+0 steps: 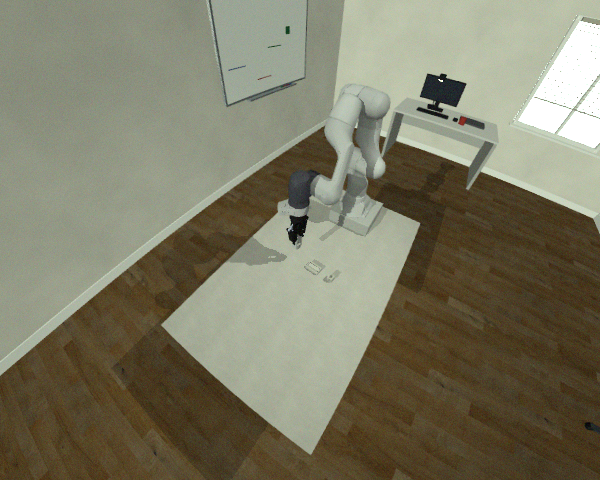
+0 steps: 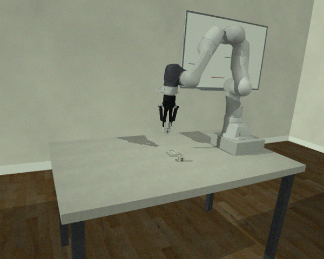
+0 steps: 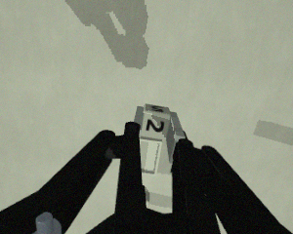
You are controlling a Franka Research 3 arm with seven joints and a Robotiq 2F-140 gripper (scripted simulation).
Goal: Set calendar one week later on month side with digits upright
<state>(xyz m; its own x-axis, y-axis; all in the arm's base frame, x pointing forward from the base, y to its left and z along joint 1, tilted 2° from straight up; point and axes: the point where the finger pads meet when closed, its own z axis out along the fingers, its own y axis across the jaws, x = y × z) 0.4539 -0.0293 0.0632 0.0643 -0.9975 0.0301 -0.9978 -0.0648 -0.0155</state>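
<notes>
Now: hand 10 mm past the white tray, 110 mm to the right of it and 130 mm above it. The rest, counted from my hand: date cube 20 mm behind, 210 mm to the left, 130 mm below.
</notes>
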